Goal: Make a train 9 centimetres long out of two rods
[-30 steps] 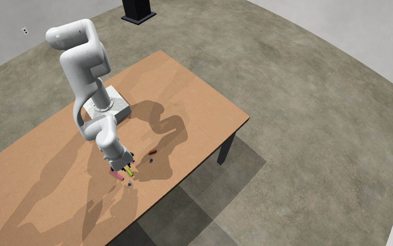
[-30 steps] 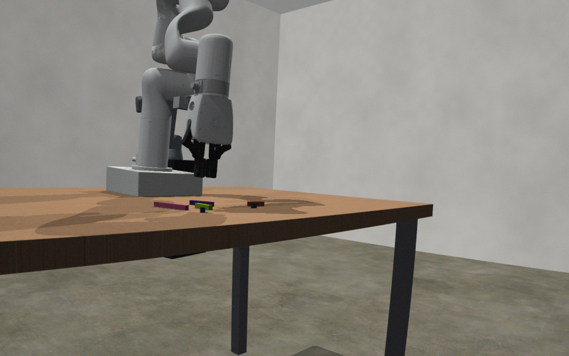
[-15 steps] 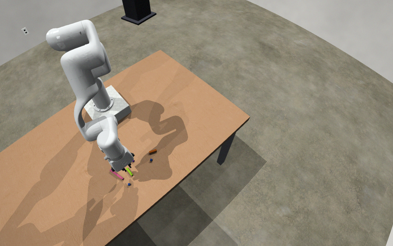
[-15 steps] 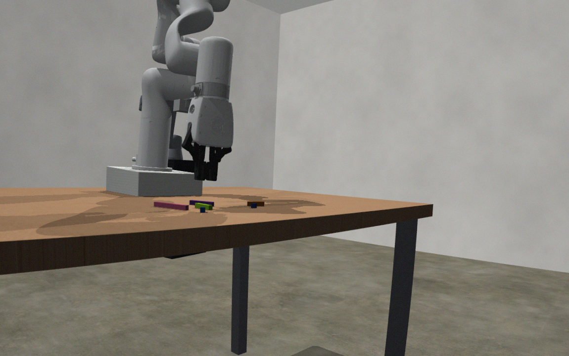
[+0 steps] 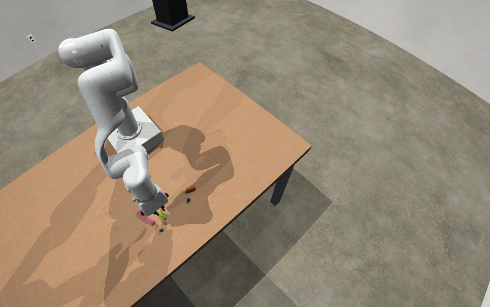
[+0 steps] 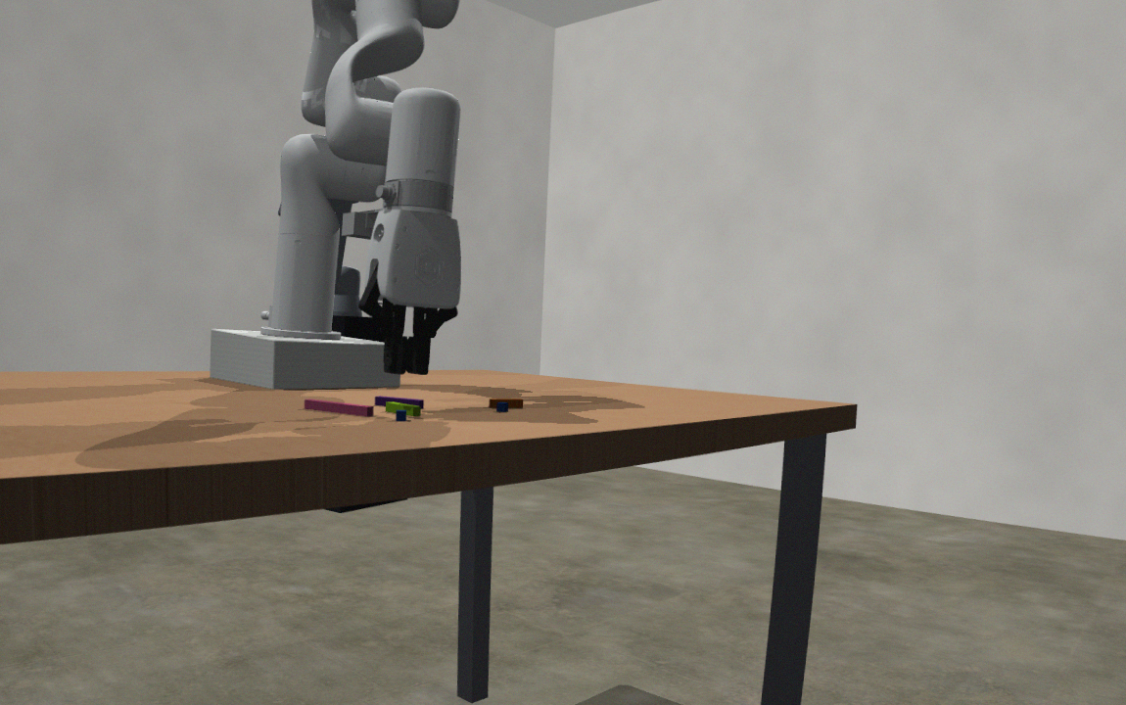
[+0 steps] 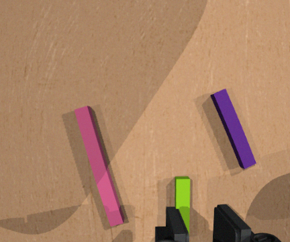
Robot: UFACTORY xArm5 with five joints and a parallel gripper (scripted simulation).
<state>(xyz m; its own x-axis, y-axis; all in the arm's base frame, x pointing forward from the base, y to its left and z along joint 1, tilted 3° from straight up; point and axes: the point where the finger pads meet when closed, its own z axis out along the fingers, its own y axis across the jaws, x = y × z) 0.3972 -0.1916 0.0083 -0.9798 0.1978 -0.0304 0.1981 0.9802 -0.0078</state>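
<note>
Right now my hand is 60 mm above the lime rod. The rest, counted from my hand: pink rod: 50 mm behind, 60 mm to the right, 60 mm below; then purple rod: 50 mm behind, 50 mm to the left, 60 mm below; then orange rod: 20 mm ahead, 160 mm to the left, 60 mm below.
</note>
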